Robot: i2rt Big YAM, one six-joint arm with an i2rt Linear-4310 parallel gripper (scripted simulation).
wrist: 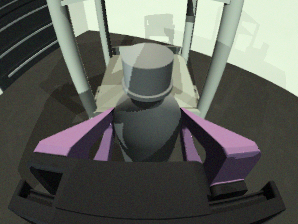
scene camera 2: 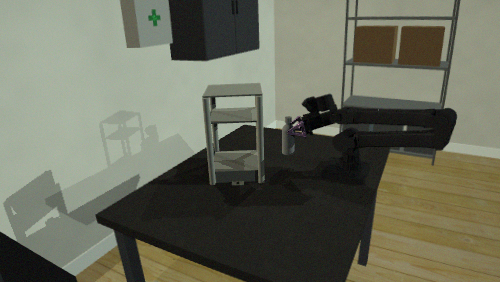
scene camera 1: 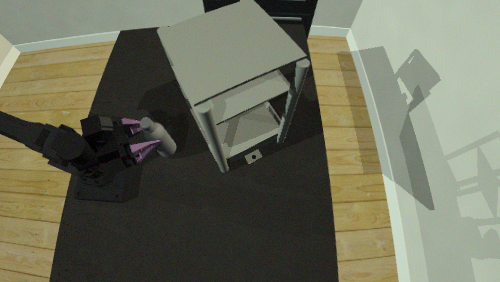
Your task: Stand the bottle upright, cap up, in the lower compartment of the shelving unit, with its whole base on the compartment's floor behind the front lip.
Scene:
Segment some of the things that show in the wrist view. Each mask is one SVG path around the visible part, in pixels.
My gripper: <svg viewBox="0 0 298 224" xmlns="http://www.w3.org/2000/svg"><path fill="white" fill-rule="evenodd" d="M8 206L9 210L31 224L265 224L286 210L278 188L272 180L268 181L260 191L244 195L248 191L244 179L261 158L261 151L256 143L202 119L185 108L180 108L182 123L179 131L183 161L111 161L115 139L113 124L115 108L111 107L92 119L41 140L26 165L29 171L50 194L34 190L26 180L21 179ZM191 133L206 151L206 159L203 164L194 146ZM104 133L94 160L90 160L90 148Z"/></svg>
A grey bottle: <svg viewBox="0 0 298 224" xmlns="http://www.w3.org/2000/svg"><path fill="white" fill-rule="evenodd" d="M135 44L126 48L121 55L124 74L122 87L125 93L119 98L114 109L113 124L125 162L169 162L182 123L180 106L171 94L173 89L172 70L174 54L169 48L160 44Z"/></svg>

